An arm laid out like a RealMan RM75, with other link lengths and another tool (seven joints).
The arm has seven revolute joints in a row. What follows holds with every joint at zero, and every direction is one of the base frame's. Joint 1 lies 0.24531 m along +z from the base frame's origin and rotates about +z. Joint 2 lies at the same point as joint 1 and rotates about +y. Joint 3 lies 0.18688 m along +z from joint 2 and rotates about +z. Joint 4 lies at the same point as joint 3 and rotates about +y. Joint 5 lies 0.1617 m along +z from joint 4 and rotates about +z. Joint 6 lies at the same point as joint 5 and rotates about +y. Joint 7 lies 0.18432 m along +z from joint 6 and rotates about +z. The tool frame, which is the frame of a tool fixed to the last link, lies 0.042 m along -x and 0.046 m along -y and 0.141 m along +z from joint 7; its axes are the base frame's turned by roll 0, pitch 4.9 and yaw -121.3 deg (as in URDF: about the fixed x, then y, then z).
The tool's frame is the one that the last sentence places.
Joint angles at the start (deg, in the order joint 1, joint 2, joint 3, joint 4, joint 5, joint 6, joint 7): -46.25 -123.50 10.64 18.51 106.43 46.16 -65.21
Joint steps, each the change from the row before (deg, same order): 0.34 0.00 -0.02 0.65 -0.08 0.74 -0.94; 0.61 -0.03 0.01 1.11 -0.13 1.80 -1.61; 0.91 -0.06 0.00 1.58 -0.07 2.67 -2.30; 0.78 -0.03 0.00 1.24 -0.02 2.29 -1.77; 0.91 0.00 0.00 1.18 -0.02 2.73 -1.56
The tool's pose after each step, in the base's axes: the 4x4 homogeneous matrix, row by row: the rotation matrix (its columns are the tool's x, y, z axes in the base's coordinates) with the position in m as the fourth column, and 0 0 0 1 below. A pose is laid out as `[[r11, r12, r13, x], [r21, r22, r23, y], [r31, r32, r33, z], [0, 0, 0, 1]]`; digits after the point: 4 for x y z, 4 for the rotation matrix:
[[-0.9980, 0.0512, 0.0381, -0.2312], [0.0578, 0.4739, 0.8787, 0.5165], [0.0269, 0.8791, -0.4759, -0.0650], [0, 0, 0, 1]]
[[-0.9980, 0.0289, 0.0570, -0.2272], [0.0639, 0.4679, 0.8814, 0.5163], [-0.0012, 0.8833, -0.4688, -0.0608], [0, 0, 0, 1]]
[[-0.9964, -0.0012, 0.0848, -0.2213], [0.0746, 0.4624, 0.8835, 0.5151], [-0.0403, 0.8867, -0.4606, -0.0555], [0, 0, 0, 1]]
[[-0.9938, -0.0231, 0.1086, -0.2161], [0.0859, 0.4601, 0.8837, 0.5134], [-0.0704, 0.8876, -0.4552, -0.0515], [0, 0, 0, 1]]
[[-0.9896, -0.0417, 0.1378, -0.2097], [0.1033, 0.4604, 0.8817, 0.5106], [-0.1002, 0.8867, -0.4513, -0.0480], [0, 0, 0, 1]]

